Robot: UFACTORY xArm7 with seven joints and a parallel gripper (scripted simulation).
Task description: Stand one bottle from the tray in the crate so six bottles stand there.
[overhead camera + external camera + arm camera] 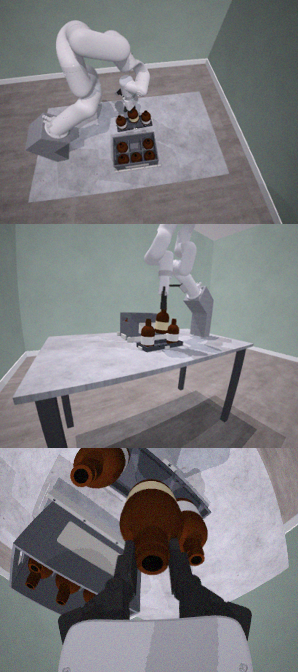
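The glass bottle is 80 mm below my hand. Also, from my hand: grey crate: 240 mm to the right, 150 mm below, 80 mm ahead; then dark tray: 220 mm below.
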